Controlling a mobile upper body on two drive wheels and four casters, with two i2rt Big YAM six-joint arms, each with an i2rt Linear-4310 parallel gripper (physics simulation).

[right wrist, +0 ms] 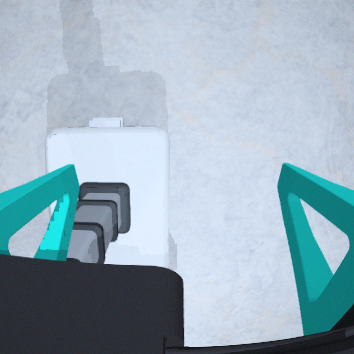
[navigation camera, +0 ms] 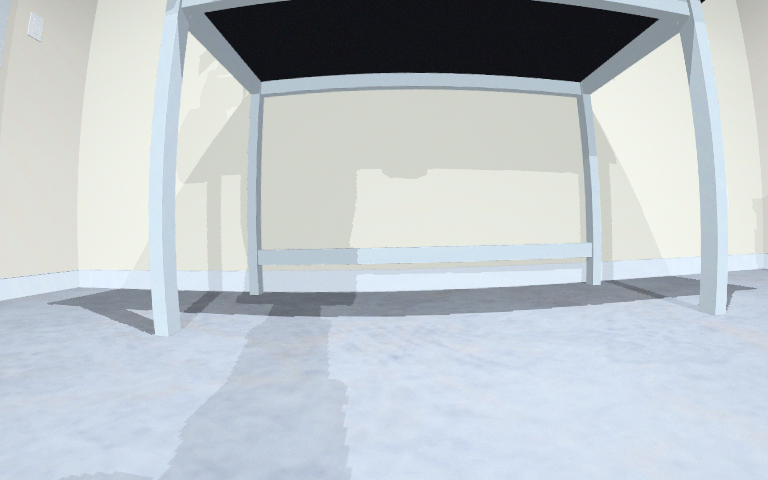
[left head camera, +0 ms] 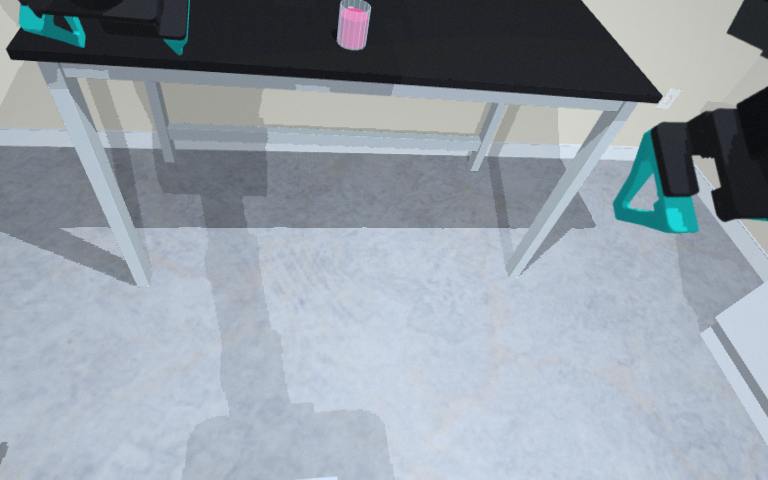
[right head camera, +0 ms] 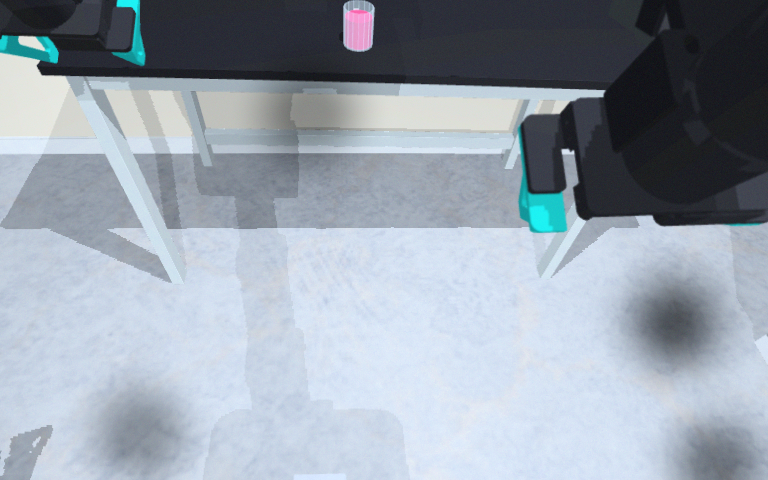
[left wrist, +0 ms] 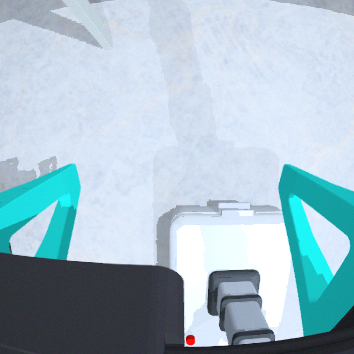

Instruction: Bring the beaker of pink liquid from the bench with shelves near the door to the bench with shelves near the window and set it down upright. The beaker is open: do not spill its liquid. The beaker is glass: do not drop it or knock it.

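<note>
The glass beaker of pink liquid [left head camera: 353, 28] [right head camera: 357, 29] stands upright on the black top of a bench [left head camera: 481, 56] [right head camera: 481, 56], near its front edge. My left gripper [left head camera: 133, 48] [right head camera: 99, 59] [left wrist: 179, 175] is open and empty, at the upper left of both head views, left of the beaker and apart from it. My right gripper [right wrist: 177, 174] is open and empty; in the left head view its teal finger shows at the right, and in the right head view its arm covers the bench's right end. The bench near the window cannot be made out.
The bench's pale metal legs [left head camera: 101, 186] [right head camera: 133, 186] [navigation camera: 164, 186] [navigation camera: 711, 186] stand in front of me, with a rear crossbar [navigation camera: 424, 253] low near the wall. A white object [left head camera: 747, 345] stands at the lower right of the left head view. My white base [left wrist: 225, 245] [right wrist: 145, 165] shows in the wrist views.
</note>
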